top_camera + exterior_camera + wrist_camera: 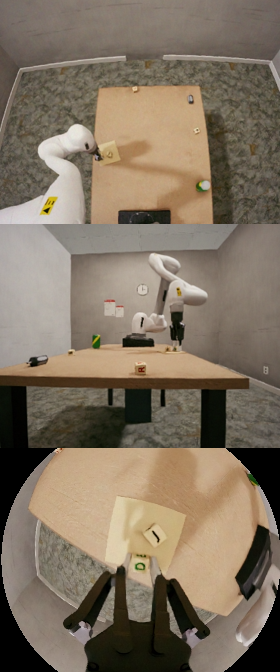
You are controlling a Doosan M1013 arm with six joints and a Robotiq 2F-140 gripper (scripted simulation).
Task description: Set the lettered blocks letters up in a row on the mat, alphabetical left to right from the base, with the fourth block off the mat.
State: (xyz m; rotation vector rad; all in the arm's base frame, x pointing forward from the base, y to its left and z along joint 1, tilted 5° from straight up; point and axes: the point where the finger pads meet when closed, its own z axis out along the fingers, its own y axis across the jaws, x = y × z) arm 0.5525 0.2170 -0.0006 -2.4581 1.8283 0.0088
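Right now my hand is 10 mm short of the mat, 50 mm to the left of it and 40 mm above it.
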